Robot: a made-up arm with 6 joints. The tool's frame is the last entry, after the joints. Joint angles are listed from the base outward. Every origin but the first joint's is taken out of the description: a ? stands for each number. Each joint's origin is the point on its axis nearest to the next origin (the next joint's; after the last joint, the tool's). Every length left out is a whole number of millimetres.
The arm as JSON. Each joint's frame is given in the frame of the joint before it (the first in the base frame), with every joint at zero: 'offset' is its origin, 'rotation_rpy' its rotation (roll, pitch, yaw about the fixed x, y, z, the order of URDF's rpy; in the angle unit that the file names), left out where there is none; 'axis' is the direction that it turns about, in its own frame. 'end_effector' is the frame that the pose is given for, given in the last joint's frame.
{
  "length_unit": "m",
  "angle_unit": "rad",
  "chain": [
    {
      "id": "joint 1",
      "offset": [
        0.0,
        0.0,
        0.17
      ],
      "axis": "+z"
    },
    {
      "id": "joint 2",
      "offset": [
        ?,
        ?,
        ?
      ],
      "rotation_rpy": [
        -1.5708,
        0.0,
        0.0
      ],
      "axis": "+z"
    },
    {
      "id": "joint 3",
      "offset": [
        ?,
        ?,
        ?
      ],
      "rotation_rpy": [
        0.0,
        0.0,
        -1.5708
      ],
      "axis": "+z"
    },
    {
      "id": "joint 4",
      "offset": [
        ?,
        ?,
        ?
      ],
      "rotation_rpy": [
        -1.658,
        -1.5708,
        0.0
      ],
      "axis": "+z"
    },
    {
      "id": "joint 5",
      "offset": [
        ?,
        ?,
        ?
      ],
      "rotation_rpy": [
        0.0,
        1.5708,
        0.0
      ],
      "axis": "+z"
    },
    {
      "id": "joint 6",
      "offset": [
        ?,
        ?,
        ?
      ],
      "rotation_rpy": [
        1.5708,
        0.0,
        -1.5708
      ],
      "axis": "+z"
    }
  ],
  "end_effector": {
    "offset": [
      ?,
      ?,
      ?
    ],
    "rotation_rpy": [
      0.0,
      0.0,
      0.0
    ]
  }
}
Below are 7 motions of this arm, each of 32 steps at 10 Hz.
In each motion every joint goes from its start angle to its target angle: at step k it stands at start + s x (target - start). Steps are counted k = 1, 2, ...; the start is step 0. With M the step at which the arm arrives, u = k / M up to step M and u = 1 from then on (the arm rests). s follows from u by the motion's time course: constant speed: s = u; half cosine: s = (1 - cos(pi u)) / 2; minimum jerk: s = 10 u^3 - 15 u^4 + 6 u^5.
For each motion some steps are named. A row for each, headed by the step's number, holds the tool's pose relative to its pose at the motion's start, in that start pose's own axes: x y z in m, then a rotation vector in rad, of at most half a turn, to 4 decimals.
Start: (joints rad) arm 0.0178 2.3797 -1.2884 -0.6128 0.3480 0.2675
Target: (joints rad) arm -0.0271 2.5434 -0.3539 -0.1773 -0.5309 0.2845
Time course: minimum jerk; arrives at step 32
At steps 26, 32:
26: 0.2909 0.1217 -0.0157 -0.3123 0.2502 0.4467
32: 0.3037 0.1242 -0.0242 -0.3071 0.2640 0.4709

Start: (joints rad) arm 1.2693 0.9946 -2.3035 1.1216 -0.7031 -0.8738
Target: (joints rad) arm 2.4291 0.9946 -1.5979 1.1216 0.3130 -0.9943
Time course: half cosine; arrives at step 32
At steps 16, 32:
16: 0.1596 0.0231 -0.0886 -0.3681 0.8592 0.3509
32: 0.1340 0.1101 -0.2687 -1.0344 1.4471 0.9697

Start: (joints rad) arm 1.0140 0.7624 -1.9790 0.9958 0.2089 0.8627
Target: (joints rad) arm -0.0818 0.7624 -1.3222 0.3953 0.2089 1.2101
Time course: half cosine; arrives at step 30
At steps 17, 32:
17: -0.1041 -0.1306 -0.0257 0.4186 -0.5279 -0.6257
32: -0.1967 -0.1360 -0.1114 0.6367 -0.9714 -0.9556

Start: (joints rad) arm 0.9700 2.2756 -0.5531 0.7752 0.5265 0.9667
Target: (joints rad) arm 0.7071 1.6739 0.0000 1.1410 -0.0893 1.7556
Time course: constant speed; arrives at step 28
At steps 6, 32:
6: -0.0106 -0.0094 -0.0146 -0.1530 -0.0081 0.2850
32: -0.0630 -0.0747 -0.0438 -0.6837 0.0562 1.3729

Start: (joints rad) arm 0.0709 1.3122 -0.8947 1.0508 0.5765 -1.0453
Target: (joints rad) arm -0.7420 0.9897 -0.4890 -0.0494 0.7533 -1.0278
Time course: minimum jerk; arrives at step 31
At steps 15, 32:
15: 0.0814 -0.0938 -0.0796 0.3545 0.3124 -0.1389
32: 0.1923 -0.1316 -0.1877 0.6422 0.8099 -0.1317

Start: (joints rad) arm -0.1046 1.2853 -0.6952 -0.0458 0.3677 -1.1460
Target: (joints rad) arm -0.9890 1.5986 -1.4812 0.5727 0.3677 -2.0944
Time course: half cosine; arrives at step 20
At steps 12, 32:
12: 0.1535 -0.1746 -0.0636 0.4047 0.2035 0.1199
32: 0.2610 -0.2215 -0.1445 0.6190 0.4115 0.1115

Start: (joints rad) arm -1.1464 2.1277 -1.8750 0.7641 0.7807 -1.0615
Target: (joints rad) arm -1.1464 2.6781 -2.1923 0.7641 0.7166 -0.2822
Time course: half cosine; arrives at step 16
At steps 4, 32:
4: 0.0141 -0.0075 0.0222 -0.0038 0.0224 0.1307
32: 0.1246 -0.0311 0.1427 0.0284 0.1603 0.8873

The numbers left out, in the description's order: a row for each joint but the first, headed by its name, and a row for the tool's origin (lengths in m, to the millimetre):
joint 2: 0.0 0.0 0.0
joint 3: -0.234 -0.032 0.0
joint 4: 0.052 0.294 0.0
joint 5: 0.0 0.0 0.0
joint 6: -0.109 -0.001 0.0
tool: 0.0 0.0 0.0

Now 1 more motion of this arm.
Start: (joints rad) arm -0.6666 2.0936 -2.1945 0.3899 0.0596 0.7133
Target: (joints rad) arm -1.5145 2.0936 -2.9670 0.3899 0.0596 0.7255
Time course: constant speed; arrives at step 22
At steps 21, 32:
21: -0.3616 0.1266 -0.2519 -0.2910 -0.9550 -0.4028
32: -0.3667 0.1355 -0.2691 -0.3036 -0.9930 -0.4361

